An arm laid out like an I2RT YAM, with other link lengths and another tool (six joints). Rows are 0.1 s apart.
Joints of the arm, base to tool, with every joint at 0 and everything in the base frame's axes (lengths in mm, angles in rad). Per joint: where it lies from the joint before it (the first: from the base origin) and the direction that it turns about. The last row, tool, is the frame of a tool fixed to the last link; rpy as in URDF.
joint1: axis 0 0 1 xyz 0 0 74.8
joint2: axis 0 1 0 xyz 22 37.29 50.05
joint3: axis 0 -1 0 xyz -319.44 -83.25 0
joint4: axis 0 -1 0 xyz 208.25 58.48 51
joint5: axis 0 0 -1 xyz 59.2 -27.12 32.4
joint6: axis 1 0 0 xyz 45.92 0 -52.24
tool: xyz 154 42 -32 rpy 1.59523 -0.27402 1.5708
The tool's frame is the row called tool.
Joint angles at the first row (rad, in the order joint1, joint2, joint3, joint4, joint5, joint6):
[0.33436 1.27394 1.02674 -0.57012 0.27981 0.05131]
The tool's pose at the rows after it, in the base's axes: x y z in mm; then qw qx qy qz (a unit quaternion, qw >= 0):
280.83 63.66 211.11 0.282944 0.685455 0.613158 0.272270
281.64 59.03 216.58 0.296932 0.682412 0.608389 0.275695
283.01 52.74 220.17 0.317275 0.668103 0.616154 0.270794
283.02 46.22 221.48 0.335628 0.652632 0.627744 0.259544
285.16 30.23 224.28 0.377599 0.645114 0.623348 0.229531
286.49 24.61 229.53 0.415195 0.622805 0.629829 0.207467
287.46 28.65 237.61 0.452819 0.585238 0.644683 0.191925
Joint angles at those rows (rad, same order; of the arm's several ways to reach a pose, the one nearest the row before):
[0.33435 1.24722 1.02673 -0.56210 0.29926 0.04672]
[0.33439 1.23044 1.02676 -0.55565 0.32065 0.03645]
[0.33473 1.22053 1.02676 -0.54457 0.34541 -0.01279]
[0.33665 1.21521 1.02673 -0.54071 0.37022 -0.06695]
[0.36411 1.21556 1.02674 -0.54114 0.48351 -0.09786]
[0.42250 1.21556 1.02674 -0.53465 0.59034 -0.13942]
[0.51709 1.21556 1.02673 -0.52129 0.70364 -0.19321]

